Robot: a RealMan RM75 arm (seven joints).
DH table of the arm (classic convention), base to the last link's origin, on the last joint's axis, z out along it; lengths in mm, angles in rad. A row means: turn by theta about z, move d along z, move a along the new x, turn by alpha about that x. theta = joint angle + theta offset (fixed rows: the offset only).
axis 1: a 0, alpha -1.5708, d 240.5, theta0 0
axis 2: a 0, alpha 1.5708, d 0, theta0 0
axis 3: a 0, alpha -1.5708, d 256, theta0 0
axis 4: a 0, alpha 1.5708, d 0, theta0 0
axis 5: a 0, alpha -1.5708, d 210, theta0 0
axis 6: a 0, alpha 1.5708, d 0, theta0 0
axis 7: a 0, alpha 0, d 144, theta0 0
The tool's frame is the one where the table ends.
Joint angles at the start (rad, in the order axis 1, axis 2, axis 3, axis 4, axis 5, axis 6, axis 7):
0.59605 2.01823 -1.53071 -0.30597 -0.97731 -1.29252 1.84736
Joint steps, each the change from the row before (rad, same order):
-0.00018 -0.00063 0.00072 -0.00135 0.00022 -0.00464 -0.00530
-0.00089 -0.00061 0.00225 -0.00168 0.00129 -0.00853 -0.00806
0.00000 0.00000 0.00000 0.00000 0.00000 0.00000 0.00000
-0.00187 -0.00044 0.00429 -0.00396 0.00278 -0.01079 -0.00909
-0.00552 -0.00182 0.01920 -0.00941 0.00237 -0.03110 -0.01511
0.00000 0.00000 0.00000 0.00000 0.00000 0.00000 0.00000
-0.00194 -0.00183 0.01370 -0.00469 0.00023 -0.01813 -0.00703
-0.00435 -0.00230 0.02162 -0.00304 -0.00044 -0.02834 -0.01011
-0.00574 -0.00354 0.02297 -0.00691 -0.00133 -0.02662 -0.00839
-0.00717 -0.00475 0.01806 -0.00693 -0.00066 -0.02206 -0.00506
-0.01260 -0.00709 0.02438 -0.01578 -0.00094 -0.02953 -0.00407
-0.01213 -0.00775 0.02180 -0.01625 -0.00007 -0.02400 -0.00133
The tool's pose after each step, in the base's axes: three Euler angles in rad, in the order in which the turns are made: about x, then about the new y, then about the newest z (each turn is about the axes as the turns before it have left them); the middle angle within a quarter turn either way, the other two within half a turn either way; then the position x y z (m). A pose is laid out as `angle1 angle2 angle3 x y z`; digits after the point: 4 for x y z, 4 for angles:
-2.6666 -0.5918 1.3310 0.2255 0.3387 -0.0605
-2.6672 -0.6005 1.3221 0.2246 0.3384 -0.0595
-2.6672 -0.6005 1.3221 0.2246 0.3384 -0.0595
-2.6649 -0.6135 1.3133 0.2231 0.3382 -0.0579
-2.6554 -0.6481 1.3006 0.2200 0.3378 -0.0525
-2.6554 -0.6481 1.3006 0.2200 0.3378 -0.0525
-2.6484 -0.6678 1.2946 0.2182 0.3381 -0.0488
-2.6364 -0.6954 1.2910 0.2168 0.3376 -0.0436
-2.6216 -0.7218 1.2872 0.2157 0.3376 -0.0374
-2.6080 -0.7415 1.2858 0.2159 0.3372 -0.0315
-2.5886 -0.7688 1.2829 0.2161 0.3365 -0.0227
-2.5687 -0.7905 1.2815 0.2167 0.3362 -0.0140

